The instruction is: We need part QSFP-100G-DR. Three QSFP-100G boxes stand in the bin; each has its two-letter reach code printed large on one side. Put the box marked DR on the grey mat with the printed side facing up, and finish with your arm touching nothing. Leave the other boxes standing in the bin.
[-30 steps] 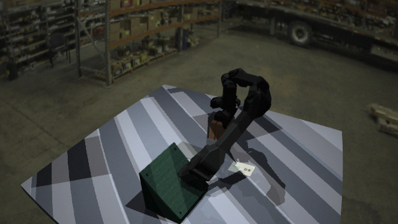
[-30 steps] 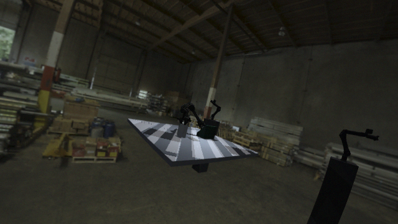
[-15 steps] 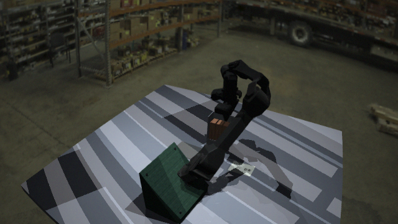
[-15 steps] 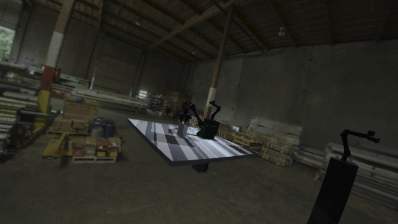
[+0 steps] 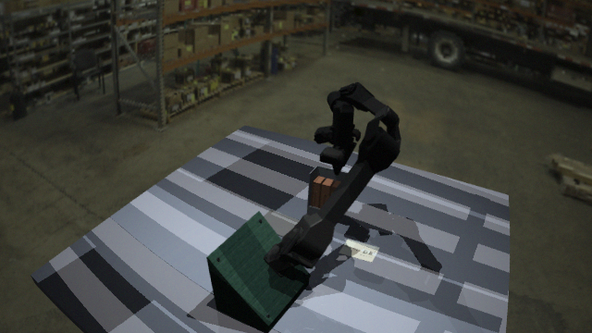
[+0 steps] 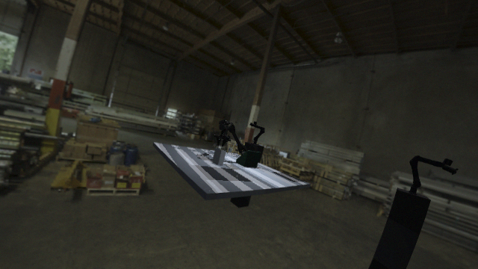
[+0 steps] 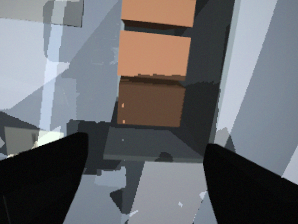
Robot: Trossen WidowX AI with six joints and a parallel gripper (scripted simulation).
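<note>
The grey mat is 110 mm behind my gripper tip, 120 mm to the left of it and 170 mm below it. Also, from my gripper tip: white card 120 mm behind, 130 mm to the right, 170 mm below.
</note>
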